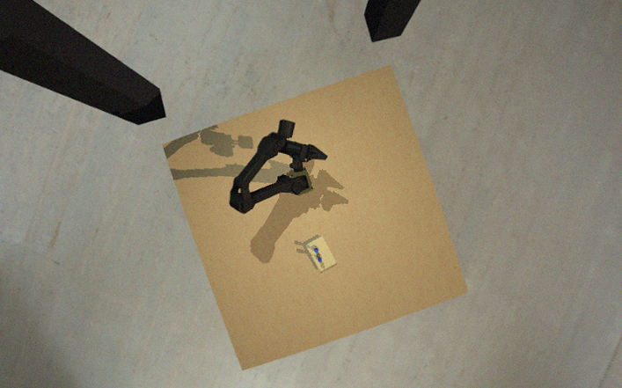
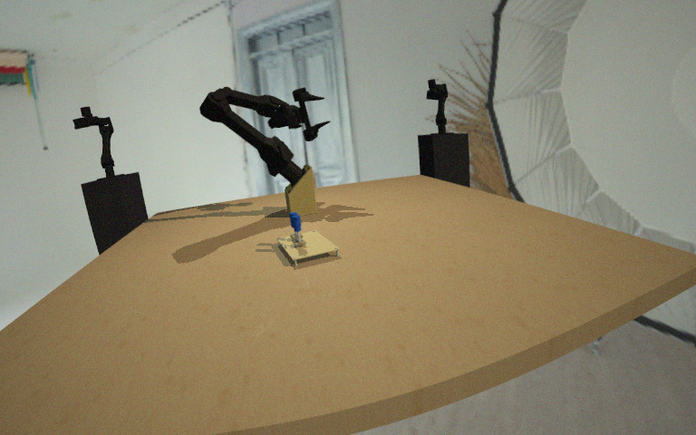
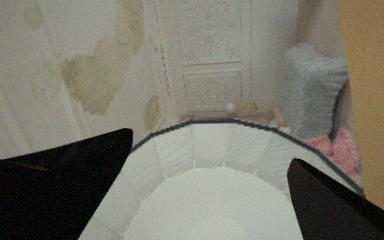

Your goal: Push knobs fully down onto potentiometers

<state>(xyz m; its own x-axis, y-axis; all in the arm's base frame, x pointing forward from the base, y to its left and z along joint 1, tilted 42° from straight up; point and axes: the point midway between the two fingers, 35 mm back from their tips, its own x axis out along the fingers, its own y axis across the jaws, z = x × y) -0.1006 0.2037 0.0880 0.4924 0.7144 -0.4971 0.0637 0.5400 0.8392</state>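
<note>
The blue knob lies 45 cm ahead of my gripper tip, 14 cm to the right of it and 26 cm below it.
</note>
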